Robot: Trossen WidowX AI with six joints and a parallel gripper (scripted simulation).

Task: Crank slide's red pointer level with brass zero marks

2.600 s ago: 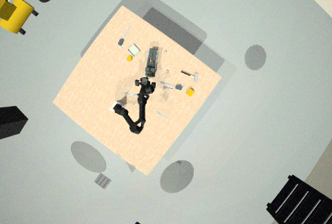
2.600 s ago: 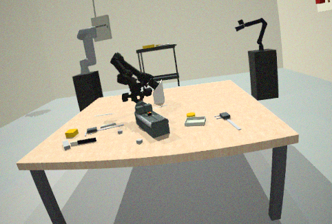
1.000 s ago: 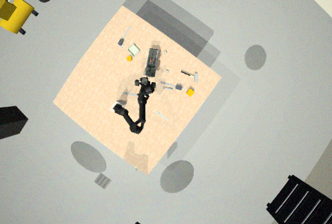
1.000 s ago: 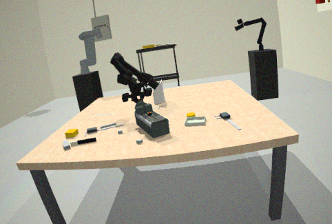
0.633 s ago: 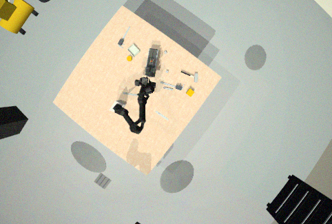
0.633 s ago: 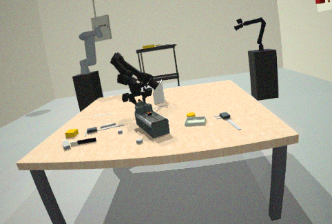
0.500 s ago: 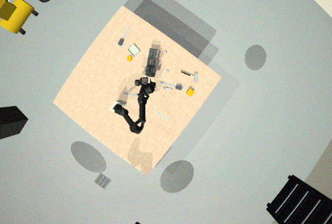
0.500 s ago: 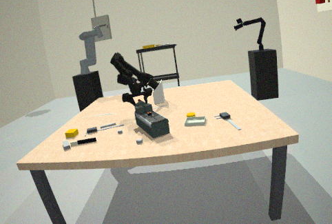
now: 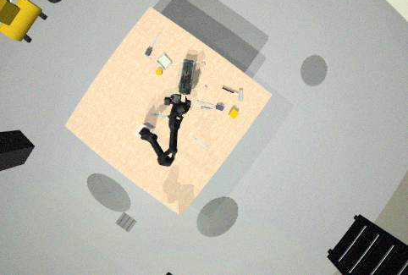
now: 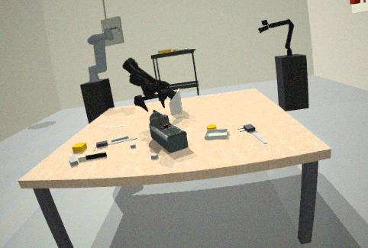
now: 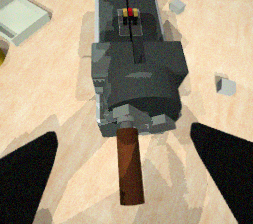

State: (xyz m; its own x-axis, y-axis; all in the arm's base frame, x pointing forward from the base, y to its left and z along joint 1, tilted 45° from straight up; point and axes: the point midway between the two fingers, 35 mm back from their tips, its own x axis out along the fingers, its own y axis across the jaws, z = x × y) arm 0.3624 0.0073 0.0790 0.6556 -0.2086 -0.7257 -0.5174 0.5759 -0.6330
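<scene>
The crank lies 1 cm to the right of my gripper tip and 2 cm below it. The rest, counted from my gripper tip: red pointer (15 cm ahead, 7 cm to the left, 5 cm below); brown crank handle (2 cm behind, 1 cm to the right, 1 cm below); yellow disc (4 cm ahead, 27 cm to the left, 12 cm below).
</scene>
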